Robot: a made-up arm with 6 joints. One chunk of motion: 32 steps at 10 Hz.
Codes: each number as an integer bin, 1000 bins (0 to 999) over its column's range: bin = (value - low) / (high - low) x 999, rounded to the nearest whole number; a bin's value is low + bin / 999 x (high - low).
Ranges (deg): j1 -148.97..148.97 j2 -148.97..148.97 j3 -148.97..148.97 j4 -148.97..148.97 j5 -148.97..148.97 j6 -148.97..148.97
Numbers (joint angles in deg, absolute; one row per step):
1: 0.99 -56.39 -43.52 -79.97 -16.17 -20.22
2: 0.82 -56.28 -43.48 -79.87 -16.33 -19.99
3: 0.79 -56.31 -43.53 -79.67 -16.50 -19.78
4: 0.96 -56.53 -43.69 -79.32 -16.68 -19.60
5: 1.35 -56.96 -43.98 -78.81 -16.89 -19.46
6: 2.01 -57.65 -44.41 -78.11 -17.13 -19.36
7: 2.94 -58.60 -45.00 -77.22 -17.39 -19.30
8: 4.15 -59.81 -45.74 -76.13 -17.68 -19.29
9: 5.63 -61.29 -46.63 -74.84 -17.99 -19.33
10: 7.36 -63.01 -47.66 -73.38 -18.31 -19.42
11: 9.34 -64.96 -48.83 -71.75 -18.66 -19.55
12: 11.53 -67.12 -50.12 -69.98 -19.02 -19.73
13: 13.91 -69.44 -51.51 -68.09 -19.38 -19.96
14: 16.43 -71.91 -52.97 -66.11 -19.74 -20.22
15: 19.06 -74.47 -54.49 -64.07 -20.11 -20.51
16: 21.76 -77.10 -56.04 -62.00 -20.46 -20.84
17: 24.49 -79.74 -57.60 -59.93 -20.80 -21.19
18: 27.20 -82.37 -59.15 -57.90 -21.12 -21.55
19: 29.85 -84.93 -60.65 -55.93 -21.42 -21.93
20: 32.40 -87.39 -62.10 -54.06 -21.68 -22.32
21: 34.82 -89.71 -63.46 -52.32 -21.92 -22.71
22: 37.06 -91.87 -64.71 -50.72 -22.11 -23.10
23: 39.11 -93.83 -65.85 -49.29 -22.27 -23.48
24: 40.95 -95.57 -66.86 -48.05 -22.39 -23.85
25: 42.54 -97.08 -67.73 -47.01 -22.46 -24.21
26: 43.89 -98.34 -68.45 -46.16 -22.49 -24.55
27: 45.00 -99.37 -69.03 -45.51 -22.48 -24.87
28: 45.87 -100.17 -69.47 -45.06 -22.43 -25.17
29: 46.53 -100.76 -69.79 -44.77 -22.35 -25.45
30: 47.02 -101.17 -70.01 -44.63 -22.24 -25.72
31: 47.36 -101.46 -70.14 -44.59 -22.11 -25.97
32: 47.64 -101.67 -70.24 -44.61 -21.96 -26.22
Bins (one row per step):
1: 503 310 354 231 445 432
2: 502 311 354 232 445 432
3: 502 311 354 232 444 433
4: 503 310 353 234 444 434
5: 504 309 352 235 443 434
6: 506 306 351 238 442 435
7: 509 303 349 241 441 435
8: 513 299 346 244 440 435
9: 518 294 343 249 439 435
10: 524 288 340 253 438 434
11: 531 282 336 259 437 434
12: 538 274 331 265 436 433
13: 546 267 327 271 435 433
14: 555 258 322 278 433 432
15: 563 250 317 285 432 431
16: 572 241 312 292 431 430
17: 582 232 306 299 430 428
18: 591 223 301 305 429 427
19: 600 215 296 312 428 426
20: 608 206 291 318 427 425
21: 616 199 287 324 426 423
22: 624 191 283 329 425 422
23: 631 185 279 334 425 421
24: 637 179 275 338 424 420
25: 642 174 272 342 424 418
26: 647 170 270 345 424 417
27: 650 166 268 347 424 416
28: 653 164 267 348 424 415
29: 656 162 265 349 425 414
30: 657 160 265 350 425 413
31: 658 159 264 350 425 412
32: 659 159 264 350 426 412

